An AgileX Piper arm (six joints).
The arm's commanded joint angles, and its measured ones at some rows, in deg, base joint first. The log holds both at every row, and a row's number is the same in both.
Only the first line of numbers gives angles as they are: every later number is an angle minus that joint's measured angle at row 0.
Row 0, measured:
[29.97 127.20 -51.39 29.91 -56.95 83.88]
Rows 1 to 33, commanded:
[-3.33 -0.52 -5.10 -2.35 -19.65 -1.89]
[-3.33 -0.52 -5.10 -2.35 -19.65 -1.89]
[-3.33 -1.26 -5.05 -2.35 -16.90 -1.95]
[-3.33 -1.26 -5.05 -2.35 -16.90 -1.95]
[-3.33 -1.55 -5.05 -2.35 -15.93 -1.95]
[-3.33 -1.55 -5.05 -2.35 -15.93 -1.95]
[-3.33 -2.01 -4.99 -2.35 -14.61 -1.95]
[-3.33 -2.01 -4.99 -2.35 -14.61 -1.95]
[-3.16 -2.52 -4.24 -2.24 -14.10 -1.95]
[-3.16 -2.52 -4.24 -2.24 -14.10 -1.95]
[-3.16 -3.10 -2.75 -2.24 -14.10 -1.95]
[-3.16 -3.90 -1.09 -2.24 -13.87 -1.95]
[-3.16 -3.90 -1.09 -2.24 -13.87 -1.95]
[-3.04 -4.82 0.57 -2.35 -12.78 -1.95]
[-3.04 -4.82 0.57 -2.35 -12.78 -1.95]
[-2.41 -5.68 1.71 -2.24 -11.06 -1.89]
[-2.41 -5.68 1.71 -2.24 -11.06 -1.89]
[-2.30 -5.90 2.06 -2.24 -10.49 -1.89]
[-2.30 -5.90 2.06 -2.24 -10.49 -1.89]
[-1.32 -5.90 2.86 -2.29 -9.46 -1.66]
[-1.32 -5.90 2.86 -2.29 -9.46 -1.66]
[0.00 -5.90 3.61 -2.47 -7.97 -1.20]
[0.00 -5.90 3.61 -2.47 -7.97 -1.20]
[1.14 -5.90 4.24 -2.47 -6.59 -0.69]
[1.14 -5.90 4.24 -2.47 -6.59 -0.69]
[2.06 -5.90 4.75 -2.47 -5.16 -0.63]
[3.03 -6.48 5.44 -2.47 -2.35 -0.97]
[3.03 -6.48 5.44 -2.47 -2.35 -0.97]
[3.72 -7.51 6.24 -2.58 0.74 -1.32]
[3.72 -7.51 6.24 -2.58 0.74 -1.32]
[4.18 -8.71 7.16 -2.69 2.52 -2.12]
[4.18 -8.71 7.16 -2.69 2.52 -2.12]
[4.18 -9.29 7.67 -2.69 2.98 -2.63]
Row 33, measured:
[3.66 -7.17 6.36 -2.18 0.51 -1.09]
